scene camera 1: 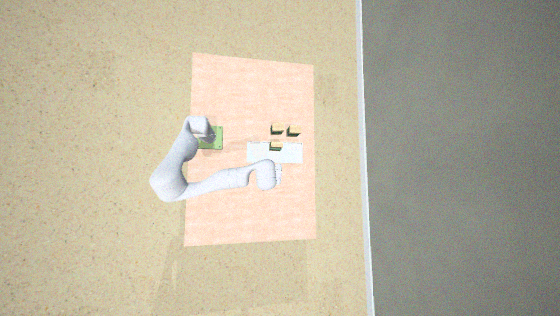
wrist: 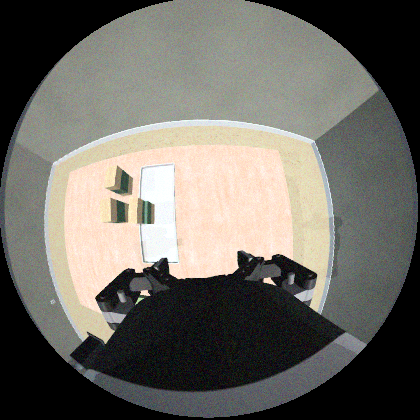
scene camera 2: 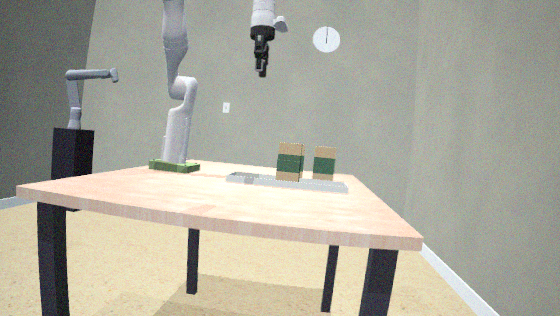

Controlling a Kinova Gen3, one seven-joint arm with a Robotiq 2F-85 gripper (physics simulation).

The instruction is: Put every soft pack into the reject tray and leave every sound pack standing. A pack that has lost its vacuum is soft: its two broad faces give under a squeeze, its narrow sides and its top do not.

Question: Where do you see a pale reject tray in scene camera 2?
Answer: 238, 177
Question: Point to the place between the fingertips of my gripper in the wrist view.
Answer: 202, 262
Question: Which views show my gripper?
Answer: The wrist view and scene camera 2 only.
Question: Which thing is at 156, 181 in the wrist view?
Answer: A pale reject tray.
